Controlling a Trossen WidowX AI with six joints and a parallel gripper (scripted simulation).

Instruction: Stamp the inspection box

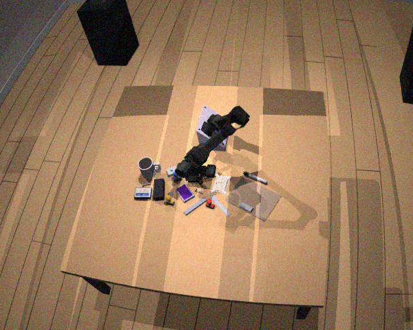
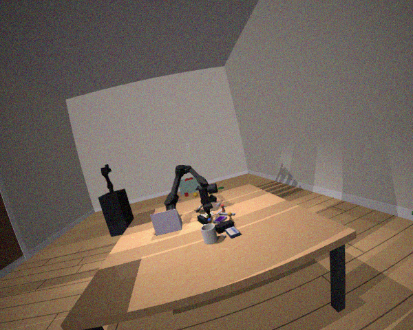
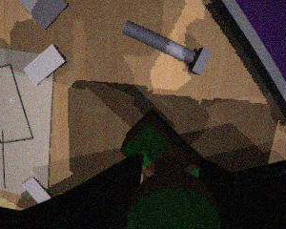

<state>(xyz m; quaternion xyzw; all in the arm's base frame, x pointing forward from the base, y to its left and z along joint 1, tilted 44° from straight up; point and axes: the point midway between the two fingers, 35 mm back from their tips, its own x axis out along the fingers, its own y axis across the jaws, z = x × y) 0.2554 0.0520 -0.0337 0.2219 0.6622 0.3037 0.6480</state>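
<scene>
My gripper tip is now 7 cm short of the purple ink pad, 6 cm to the left of it and 4 cm above it. Round my gripper tip: blue stamp 12 cm to the right, 2 cm below; then green-handled PASS stamp right at my gripper tip; then white card 11 cm to the left, 4 cm below, 2 cm behind.
</scene>
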